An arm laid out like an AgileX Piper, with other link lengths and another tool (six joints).
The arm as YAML. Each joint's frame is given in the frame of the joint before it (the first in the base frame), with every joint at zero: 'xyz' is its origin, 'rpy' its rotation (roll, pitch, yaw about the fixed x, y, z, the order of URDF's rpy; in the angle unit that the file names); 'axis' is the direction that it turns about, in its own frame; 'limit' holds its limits. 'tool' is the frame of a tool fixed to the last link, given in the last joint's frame.
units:
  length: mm
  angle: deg
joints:
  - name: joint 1
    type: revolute
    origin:
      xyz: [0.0, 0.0, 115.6]
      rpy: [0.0, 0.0, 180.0]
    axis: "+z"
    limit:
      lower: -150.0
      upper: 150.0
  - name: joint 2
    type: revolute
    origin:
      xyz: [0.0, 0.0, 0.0]
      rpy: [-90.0, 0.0, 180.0]
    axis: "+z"
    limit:
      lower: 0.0
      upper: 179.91
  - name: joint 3
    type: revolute
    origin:
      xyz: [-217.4, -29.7, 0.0]
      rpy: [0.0, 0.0, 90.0]
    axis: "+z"
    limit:
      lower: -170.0
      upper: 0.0
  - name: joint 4
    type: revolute
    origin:
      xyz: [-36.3, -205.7, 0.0]
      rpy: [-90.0, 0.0, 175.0]
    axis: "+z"
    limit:
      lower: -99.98
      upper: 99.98
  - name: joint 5
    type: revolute
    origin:
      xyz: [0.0, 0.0, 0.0]
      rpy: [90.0, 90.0, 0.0]
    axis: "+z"
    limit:
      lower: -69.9
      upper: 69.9
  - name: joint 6
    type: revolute
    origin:
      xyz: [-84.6, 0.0, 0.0]
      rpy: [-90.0, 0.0, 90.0]
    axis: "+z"
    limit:
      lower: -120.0
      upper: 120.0
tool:
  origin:
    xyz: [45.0, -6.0, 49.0]
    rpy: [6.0, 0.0, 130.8]
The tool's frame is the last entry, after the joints.
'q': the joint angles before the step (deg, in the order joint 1, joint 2, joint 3, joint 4, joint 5, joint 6). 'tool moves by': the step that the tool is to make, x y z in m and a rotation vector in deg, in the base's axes. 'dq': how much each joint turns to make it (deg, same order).
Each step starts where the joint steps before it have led.
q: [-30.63 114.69 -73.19 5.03 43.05 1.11]
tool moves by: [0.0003 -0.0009 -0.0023 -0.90 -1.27 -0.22]
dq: [-0.02 0.00 1.35 0.04 -2.92 -0.03]
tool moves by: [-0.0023 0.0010 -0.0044 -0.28 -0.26 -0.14]
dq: [0.02 -0.01 1.62 -0.01 -1.98 0.03]
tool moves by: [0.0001 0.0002 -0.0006 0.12 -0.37 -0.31]
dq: [0.00 0.01 0.30 0.42 -0.58 0.00]
